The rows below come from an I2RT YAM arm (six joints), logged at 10 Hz.
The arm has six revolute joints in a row. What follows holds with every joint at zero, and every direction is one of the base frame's. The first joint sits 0.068 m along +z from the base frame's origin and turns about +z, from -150 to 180 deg. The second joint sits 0.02 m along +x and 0.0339 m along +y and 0.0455 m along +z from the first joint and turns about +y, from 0 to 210 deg. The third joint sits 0.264 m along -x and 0.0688 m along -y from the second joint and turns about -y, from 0 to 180 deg. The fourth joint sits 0.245 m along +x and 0.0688 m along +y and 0.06 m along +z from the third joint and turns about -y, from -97 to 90 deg. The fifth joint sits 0.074 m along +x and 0.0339 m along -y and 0.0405 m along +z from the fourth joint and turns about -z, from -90 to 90 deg. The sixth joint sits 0.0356 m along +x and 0.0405 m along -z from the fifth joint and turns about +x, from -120 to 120 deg. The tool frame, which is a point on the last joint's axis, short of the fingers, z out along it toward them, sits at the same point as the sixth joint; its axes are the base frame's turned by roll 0, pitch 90 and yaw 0 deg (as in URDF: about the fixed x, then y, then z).
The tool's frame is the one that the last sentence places.
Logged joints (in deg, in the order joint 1, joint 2, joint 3, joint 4, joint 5, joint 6), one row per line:
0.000, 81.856, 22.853, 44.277, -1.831, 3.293
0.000, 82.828, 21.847, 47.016, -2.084, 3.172
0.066, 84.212, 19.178, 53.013, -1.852, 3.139
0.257, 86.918, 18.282, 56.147, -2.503, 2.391
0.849, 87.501, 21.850, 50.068, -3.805, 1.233
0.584, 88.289, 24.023, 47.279, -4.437, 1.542
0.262, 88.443, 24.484, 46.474, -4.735, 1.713
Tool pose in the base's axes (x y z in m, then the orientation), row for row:
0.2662, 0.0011, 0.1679, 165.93, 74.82, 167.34
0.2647, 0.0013, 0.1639, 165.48, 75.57, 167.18
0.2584, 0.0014, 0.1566, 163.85, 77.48, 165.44
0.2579, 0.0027, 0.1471, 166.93, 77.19, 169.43
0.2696, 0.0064, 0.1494, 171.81, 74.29, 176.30
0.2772, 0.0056, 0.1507, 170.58, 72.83, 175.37
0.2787, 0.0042, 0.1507, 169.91, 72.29, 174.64
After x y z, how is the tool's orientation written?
As angles about the fixed x, y, z axes (roll, pitch, yaw), in degrees.
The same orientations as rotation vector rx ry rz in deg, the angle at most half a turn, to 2 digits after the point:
1.72, 104.73, 4.00
1.40, 103.98, 4.14
1.40, 102.04, 3.96
0.11, 102.51, 4.14
-2.31, 105.57, 4.97
-2.17, 106.98, 5.61
-1.89, 107.48, 5.80

